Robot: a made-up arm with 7 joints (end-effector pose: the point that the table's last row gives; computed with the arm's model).
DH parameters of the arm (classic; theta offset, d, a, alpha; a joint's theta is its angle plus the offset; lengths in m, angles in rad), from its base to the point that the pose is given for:
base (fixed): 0 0.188 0 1.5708
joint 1: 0 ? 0.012 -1.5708
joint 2: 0 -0.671 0.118 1.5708
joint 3: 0 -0.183 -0.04 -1.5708
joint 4: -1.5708 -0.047 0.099 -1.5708
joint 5: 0 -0.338 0.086 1.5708
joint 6: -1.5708 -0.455 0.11 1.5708
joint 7: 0 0.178 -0.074 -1.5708
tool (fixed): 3.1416 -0.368 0 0
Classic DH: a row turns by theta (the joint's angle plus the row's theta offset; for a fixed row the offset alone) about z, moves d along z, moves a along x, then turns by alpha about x.
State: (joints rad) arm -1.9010 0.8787 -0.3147 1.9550 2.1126 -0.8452 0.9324
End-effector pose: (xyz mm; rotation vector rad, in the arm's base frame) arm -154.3 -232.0 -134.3 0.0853 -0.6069 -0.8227
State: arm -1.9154 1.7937 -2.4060 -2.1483 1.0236 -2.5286 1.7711
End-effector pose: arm -602.9 -180.9 229.6 0.2620 1.1906 -1.5886
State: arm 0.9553 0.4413 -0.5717 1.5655 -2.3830 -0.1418 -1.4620
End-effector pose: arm 835.5 290.6 168.7 0.5735 1.4113 -1.3798
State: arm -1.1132 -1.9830 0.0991 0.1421 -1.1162 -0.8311 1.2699
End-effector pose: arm -1326.5 348.5 -200.8 1.2172 -0.6954 2.4862
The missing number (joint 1, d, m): 0.067
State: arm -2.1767 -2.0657 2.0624 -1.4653 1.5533 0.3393 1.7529
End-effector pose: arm -842.4 -689.1 -315.2 -0.7497 0.8670 0.6678
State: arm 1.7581 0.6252 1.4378 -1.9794 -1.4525 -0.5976 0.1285
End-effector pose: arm 1472.7 760.1 208.6 1.3453 -0.8318 -0.8967
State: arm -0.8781 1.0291 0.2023 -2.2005 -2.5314 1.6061 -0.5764
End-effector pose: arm -720.0 270.9 729.9 -0.0584 2.6503 0.5593
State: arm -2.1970 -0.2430 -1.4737 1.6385 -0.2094 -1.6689 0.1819
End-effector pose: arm -414.0 154.3 1312.5 0.1653 -2.6156 0.3233
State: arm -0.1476 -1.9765 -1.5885 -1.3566 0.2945 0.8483 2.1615
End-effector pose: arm 903.0 -128.5 -107.7 -2.3010 -1.0371 0.1323
